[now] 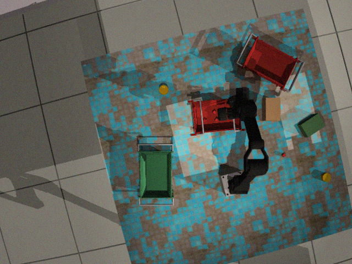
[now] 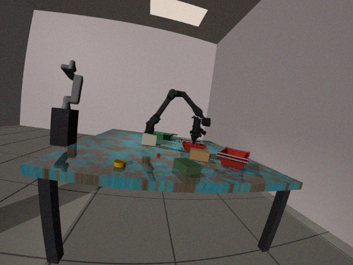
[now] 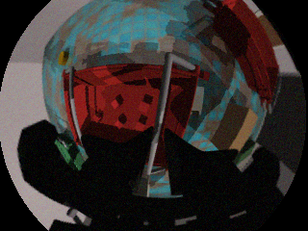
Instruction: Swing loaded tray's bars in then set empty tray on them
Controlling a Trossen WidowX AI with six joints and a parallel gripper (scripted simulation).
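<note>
Right now the green tray is 21 cm behind my gripper tip, 47 cm to the left of it and 1 cm below it. Round my gripper tip: tan box: 2 cm behind, 21 cm to the right, 3 cm below; small red cube: 28 cm behind, 23 cm to the right, 5 cm below; green block: 16 cm behind, 42 cm to the right, 4 cm below.
</note>
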